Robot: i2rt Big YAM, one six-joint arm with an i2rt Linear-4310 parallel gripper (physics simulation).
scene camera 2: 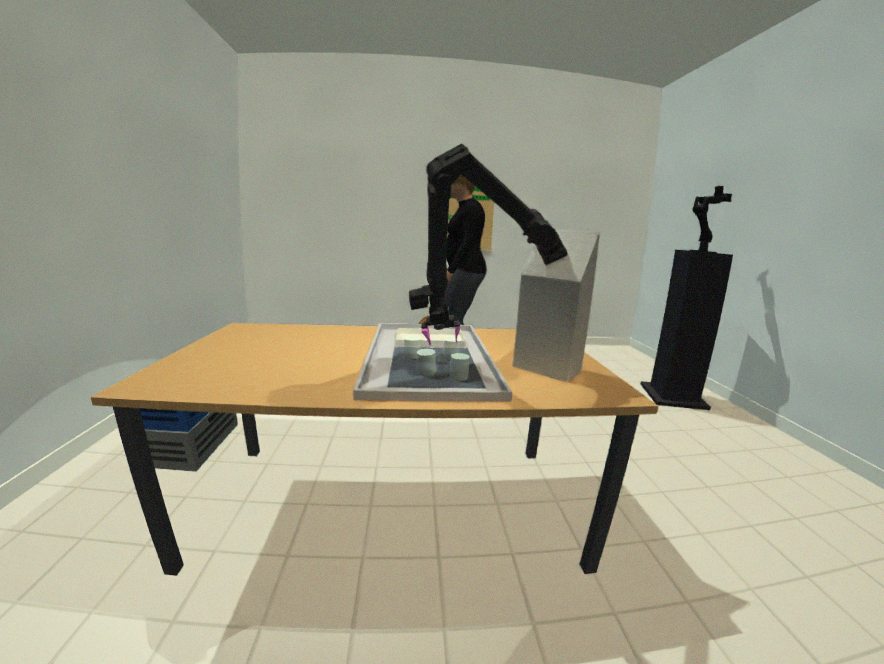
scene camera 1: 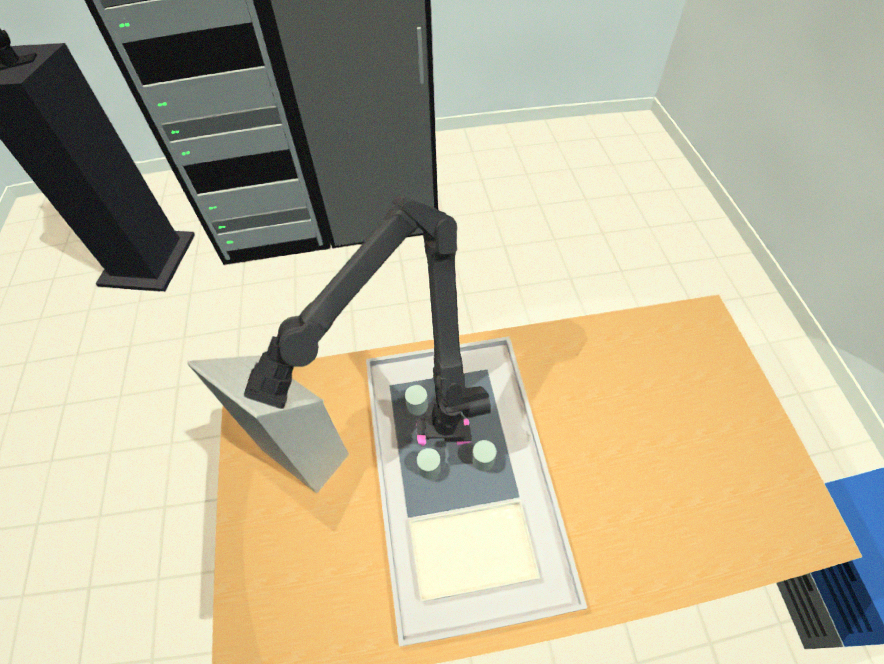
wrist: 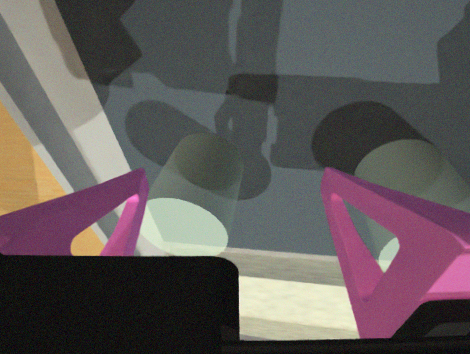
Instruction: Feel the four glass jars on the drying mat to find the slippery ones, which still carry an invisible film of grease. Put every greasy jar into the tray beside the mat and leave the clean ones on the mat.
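Where they show: gripper, between the fingertips: [scene camera 2: 443,344] [scene camera 1: 440,443] [wrist: 234,177]; arm's base, origin of its link: [scene camera 2: 551,249] [scene camera 1: 266,391].
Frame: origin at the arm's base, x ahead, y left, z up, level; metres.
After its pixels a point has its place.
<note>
Pale green glass jars stand upright on the dark blue-grey mat [scene camera 1: 460,493] @[x 0.428, y -0.046, z -0.436 m] [wrist: 300,220] @[x 0.435, y -0.025, z -0.436 m]. One jar [scene camera 1: 415,398] @[x 0.274, y 0.193, z -0.362 m] [scene camera 2: 459,366] @[x 0.269, y 0.237, z -0.387 m] is at the mat's back left in scene camera 1. Two more, the front-left jar [scene camera 1: 428,462] @[x 0.336, y 0.008, z -0.362 m] [wrist: 187,225] @[x 0.339, y 0.025, z -0.362 m] and the front-right jar [scene camera 1: 484,454] @[x 0.483, y 0.046, z -0.362 m] [wrist: 400,162] @[x 0.462, y 0.078, z -0.412 m], are nearer the tray. The fourth jar [scene camera 2: 425,362] @[x 0.384, y 0.235, z -0.387 m] is hidden under the arm in scene camera 1. The cream tray [scene camera 1: 473,551] @[x 0.477, y -0.195, z -0.437 m] [wrist: 295,300] @[x 0.493, y -0.198, z -0.437 m] holds no jar. My gripper [scene camera 1: 443,440] @[x 0.360, y 0.068, z -0.368 m] [scene camera 2: 443,343] @[x 0.360, y 0.068, z -0.368 m] [wrist: 234,177] @[x 0.360, y 0.068, z -0.368 m], with pink fingers, is open and empty above the mat among the jars. Grease cannot be seen.
A low-walled grey surround [scene camera 1: 564,532] @[x 0.708, y -0.129, z -0.411 m] [scene camera 2: 432,394] @[x 0.318, y 0.404, z -0.419 m] encloses mat and tray on the wooden table [scene camera 1: 664,428] @[x 1.016, y 0.206, z -0.441 m] [scene camera 2: 250,364] @[x 1.014, y 0.334, z -0.441 m]. The arm's grey pedestal [scene camera 1: 303,435] @[x 0.060, y -0.040, z -0.133 m] [scene camera 2: 550,321] @[x -0.016, y 0.094, z -0.241 m] stands left of it in scene camera 1. A person [scene camera 2: 468,235] stands behind the table in scene camera 2.
</note>
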